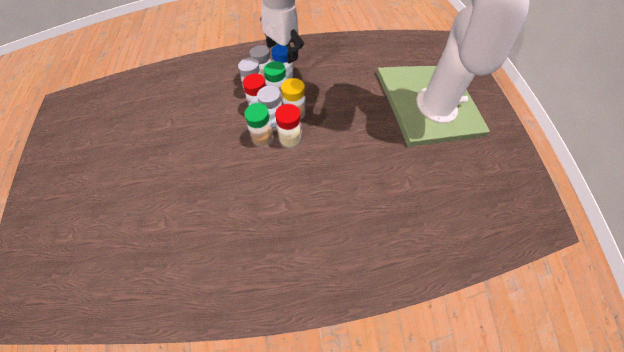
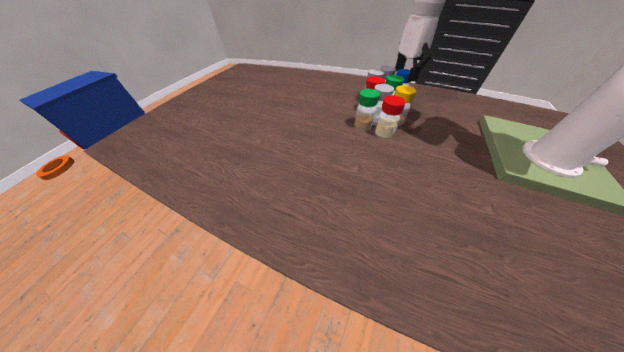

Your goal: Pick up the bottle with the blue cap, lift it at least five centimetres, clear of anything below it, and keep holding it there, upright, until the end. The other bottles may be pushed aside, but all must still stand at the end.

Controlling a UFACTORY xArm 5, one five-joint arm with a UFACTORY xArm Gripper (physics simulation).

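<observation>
The blue-capped bottle stands upright at the back right of a tight group, its body mostly hidden. My gripper is open around the level of the blue cap, with one finger at its right side and the other behind it to the left; nothing is held. Beside and in front of it stand bottles with a grey cap and a green cap. Whether the fingers touch any bottle cannot be told.
Nearer stand a yellow-capped bottle, a front green-capped bottle and a front red-capped bottle, among others. The arm's green base plate lies to the right.
</observation>
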